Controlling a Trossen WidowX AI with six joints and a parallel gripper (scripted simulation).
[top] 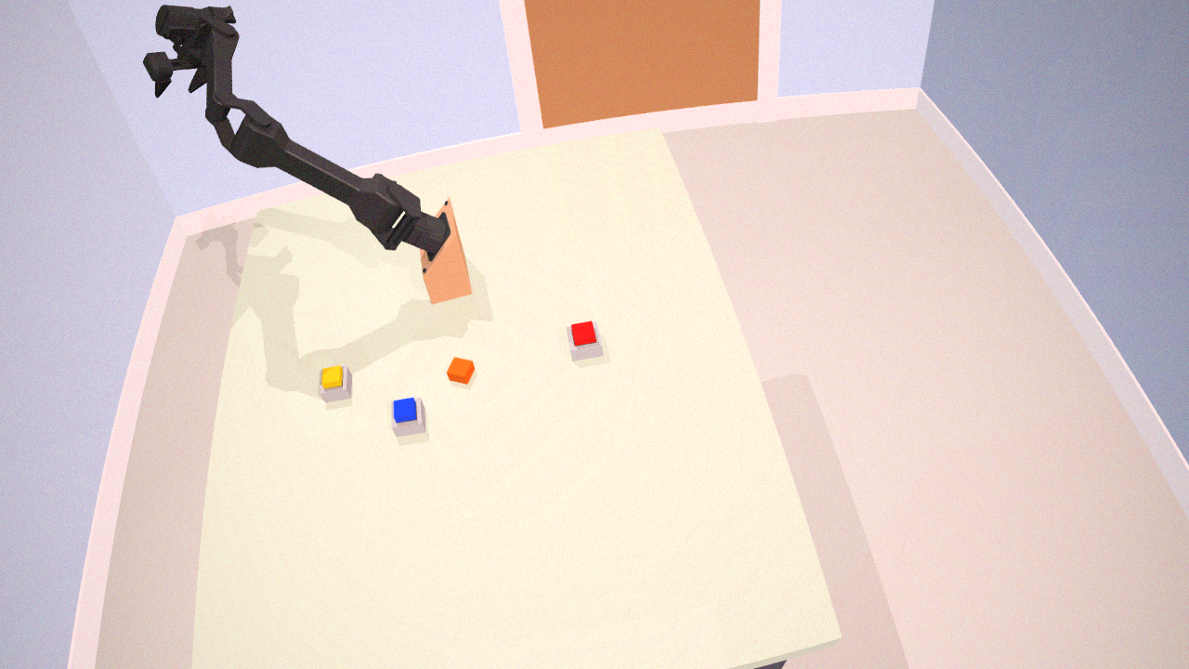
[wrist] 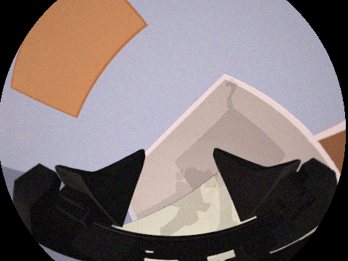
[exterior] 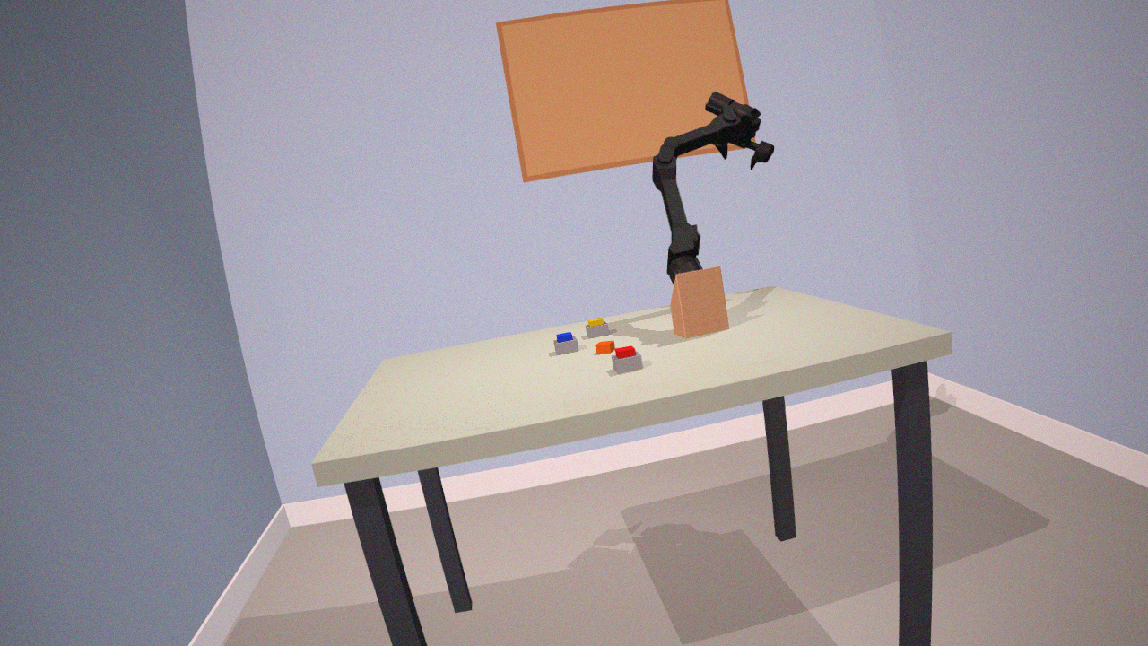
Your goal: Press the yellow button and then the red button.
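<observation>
Right now my gripper tip is 57 cm short of the yellow button, 33 cm above it and 22 cm to the right of it. From my gripper tip the other things lie so: orange block 62 cm ahead, 42 cm to the left, 35 cm below; red button 64 cm ahead, 62 cm to the left, 33 cm below; blue button 68 cm ahead, 33 cm below, 32 cm to the left.
</observation>
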